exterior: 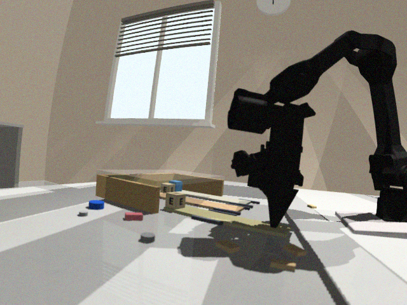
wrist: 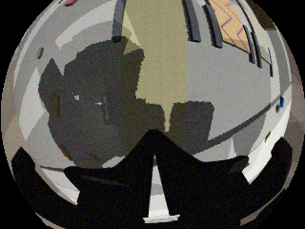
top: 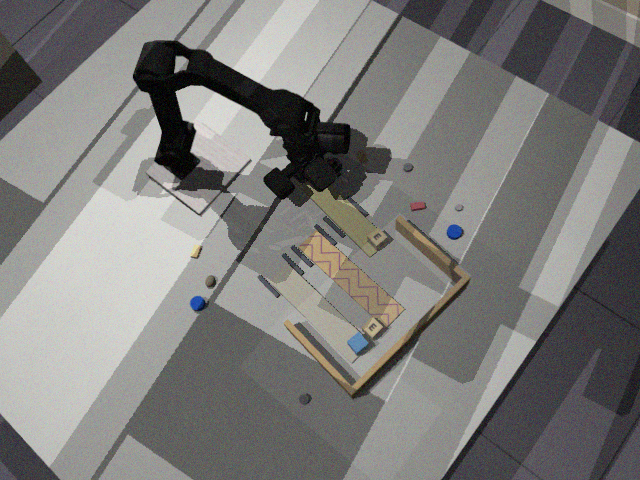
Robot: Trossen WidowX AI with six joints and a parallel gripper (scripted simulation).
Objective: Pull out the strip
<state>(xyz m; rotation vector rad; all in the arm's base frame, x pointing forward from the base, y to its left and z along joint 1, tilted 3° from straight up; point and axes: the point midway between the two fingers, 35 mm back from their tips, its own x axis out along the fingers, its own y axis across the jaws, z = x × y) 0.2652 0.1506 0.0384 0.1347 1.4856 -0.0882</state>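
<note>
My gripper tip is 22 cm short of the red block and 9 cm to the right of it.
</note>
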